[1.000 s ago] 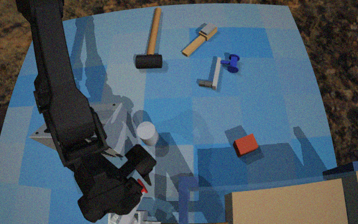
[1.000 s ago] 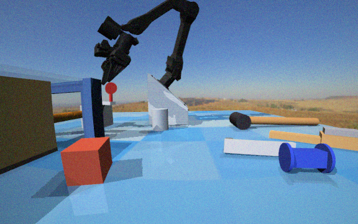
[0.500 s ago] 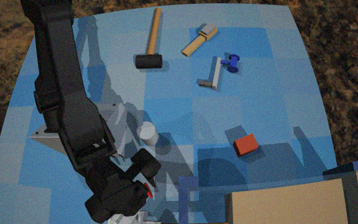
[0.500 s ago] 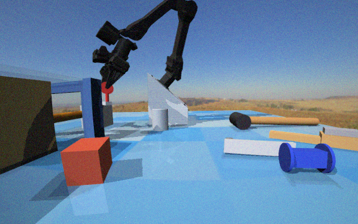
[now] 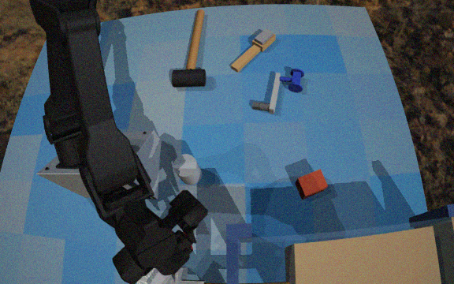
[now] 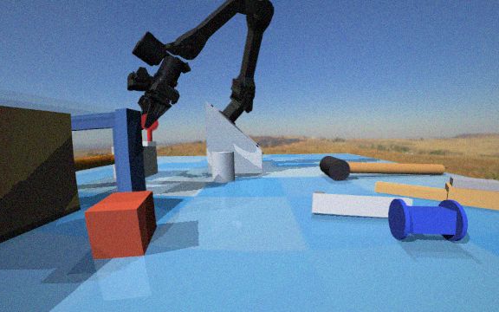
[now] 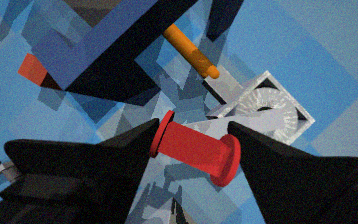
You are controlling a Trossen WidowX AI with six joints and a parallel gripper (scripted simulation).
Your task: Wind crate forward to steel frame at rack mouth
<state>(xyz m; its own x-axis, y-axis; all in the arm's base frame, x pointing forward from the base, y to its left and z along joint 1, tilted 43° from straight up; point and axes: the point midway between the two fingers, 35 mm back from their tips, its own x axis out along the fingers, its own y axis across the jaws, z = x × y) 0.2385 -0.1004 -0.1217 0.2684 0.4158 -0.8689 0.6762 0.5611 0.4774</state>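
Now: gripper tip 10 mm past the red grip and 10 mm to the right of it. The rest, counted from my gripper tip: crank with blue grip 200 mm ahead, 440 mm to the left, 120 mm below; frame 100 mm ahead, 70 mm to the right, 30 mm below; winch 80 mm behind, 90 mm to the right, 100 mm below.
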